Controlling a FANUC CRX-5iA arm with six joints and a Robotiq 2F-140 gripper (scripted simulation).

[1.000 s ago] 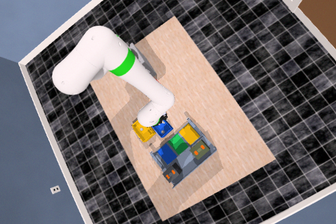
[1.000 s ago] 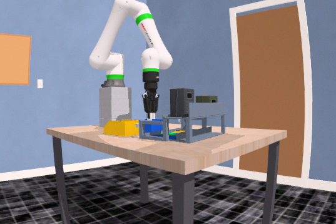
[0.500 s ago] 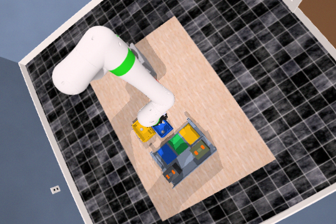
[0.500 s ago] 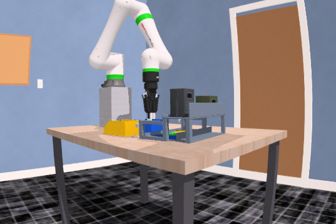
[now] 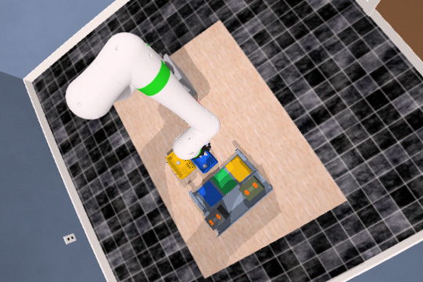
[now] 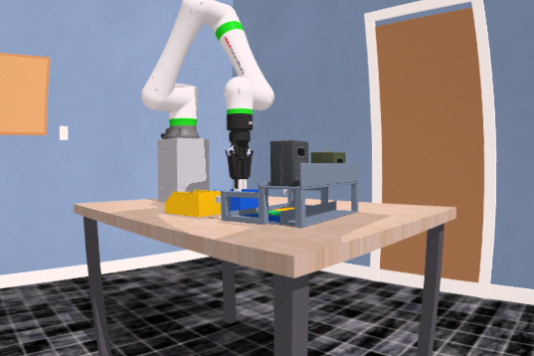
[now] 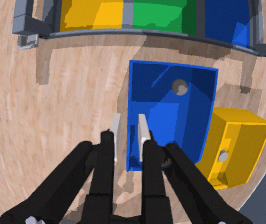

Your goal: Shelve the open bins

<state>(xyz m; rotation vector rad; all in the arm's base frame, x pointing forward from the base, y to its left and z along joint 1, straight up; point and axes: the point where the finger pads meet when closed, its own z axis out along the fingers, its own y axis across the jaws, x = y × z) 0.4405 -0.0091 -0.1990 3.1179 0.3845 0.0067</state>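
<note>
Right now my hand is 50 mm to the left of the blue bin, 40 mm above it and 10 mm short of it. From my hand the other things lie so: yellow bin: 180 mm to the right, 40 mm below, 20 mm behind; dark box: 340 mm ahead, 90 mm to the right, 90 mm above.
</note>
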